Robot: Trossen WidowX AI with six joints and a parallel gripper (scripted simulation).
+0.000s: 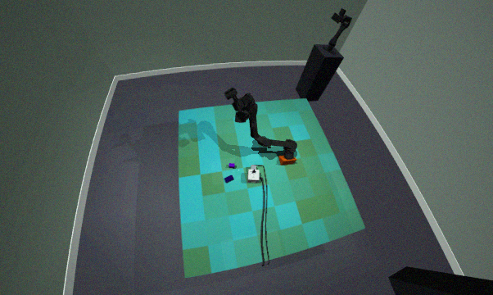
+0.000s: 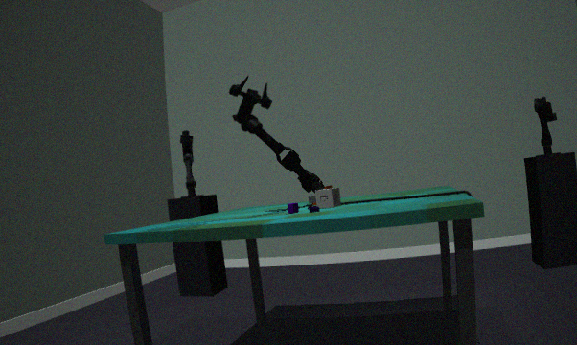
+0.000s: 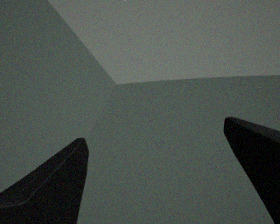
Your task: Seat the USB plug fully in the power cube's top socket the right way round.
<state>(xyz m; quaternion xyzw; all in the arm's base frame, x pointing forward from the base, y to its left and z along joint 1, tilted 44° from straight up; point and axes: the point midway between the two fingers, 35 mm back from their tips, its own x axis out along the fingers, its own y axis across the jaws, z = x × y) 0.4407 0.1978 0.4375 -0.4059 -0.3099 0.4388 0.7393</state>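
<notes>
My gripper tip is 110 mm past the dark USB plug, 200 mm to the right of it and 470 mm above it. Also, from my gripper tip: dark blue block: 70 mm ahead, 190 mm to the left, 560 mm below.
</notes>
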